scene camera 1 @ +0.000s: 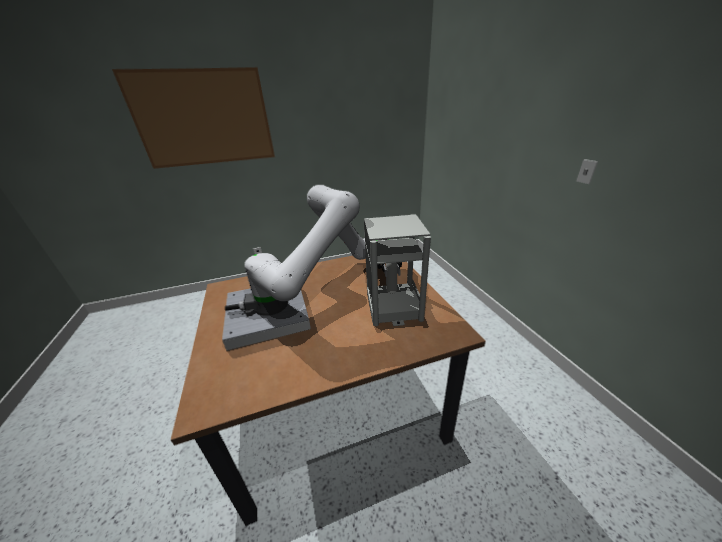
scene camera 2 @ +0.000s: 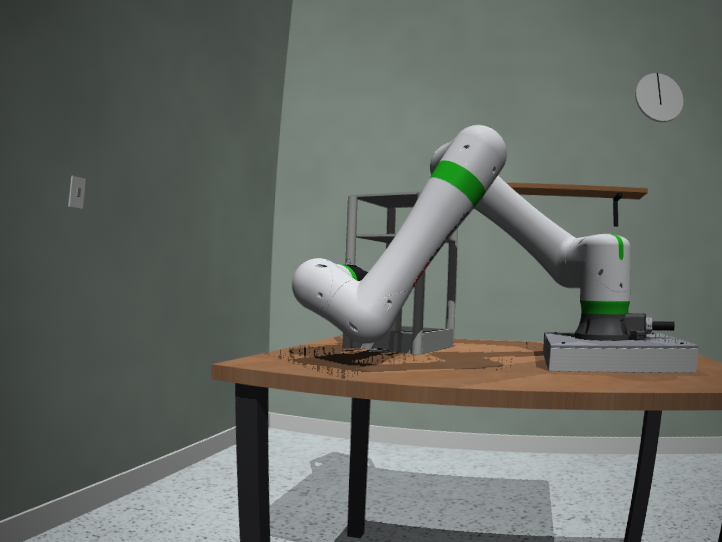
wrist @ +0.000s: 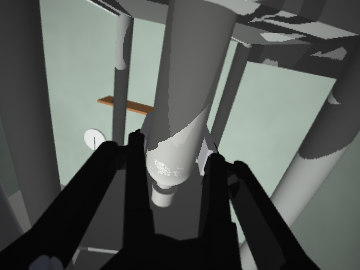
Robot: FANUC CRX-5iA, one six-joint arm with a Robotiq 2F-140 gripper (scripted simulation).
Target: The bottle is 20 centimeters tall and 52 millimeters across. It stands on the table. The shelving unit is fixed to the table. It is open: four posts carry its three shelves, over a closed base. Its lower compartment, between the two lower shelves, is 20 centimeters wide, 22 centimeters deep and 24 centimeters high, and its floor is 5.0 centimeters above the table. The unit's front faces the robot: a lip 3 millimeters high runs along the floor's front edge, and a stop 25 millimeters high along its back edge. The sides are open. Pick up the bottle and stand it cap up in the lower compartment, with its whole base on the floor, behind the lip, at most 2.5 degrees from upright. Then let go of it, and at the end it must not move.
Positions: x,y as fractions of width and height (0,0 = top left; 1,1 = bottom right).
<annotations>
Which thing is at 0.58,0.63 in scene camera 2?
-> A shelving unit.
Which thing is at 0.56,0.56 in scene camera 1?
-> A shelving unit.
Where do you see a shelving unit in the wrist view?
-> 0.88,0.16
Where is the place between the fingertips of the gripper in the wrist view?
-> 0.48,0.47
</annotations>
